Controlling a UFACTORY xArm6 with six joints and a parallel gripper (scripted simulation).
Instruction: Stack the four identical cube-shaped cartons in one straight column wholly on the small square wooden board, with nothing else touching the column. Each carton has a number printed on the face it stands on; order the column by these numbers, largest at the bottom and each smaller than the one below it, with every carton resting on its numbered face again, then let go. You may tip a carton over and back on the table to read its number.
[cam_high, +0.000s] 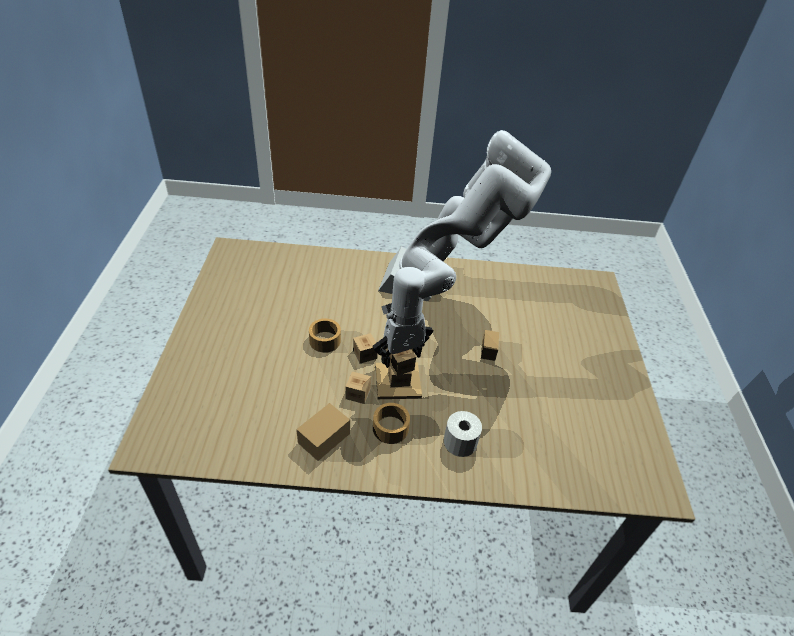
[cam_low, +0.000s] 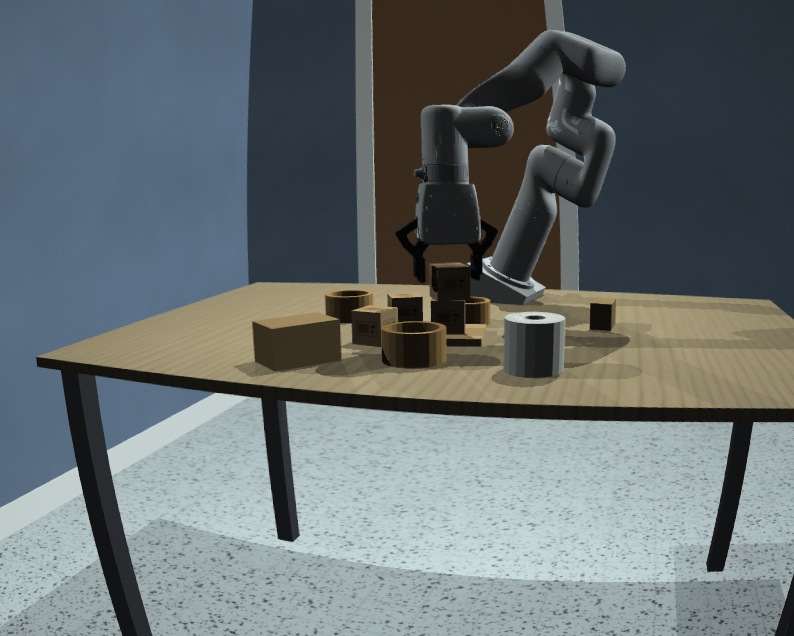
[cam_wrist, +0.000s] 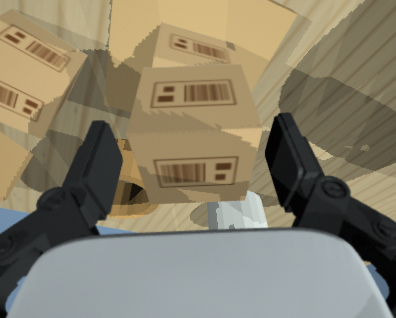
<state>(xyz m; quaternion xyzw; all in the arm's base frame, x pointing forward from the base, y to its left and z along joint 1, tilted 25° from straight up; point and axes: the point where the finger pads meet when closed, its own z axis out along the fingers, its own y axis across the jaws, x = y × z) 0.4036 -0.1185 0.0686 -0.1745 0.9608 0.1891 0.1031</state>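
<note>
The brown cube carton lies 100 mm behind my hand, 90 mm to the right of it and 80 mm below it. From my hand the other things lie so: larger carton box: 180 mm ahead, 200 mm to the right, 70 mm below; then small square wooden board: 100 mm below; then narrower brown box: 110 mm behind, 280 mm to the left, 80 mm below.
</note>
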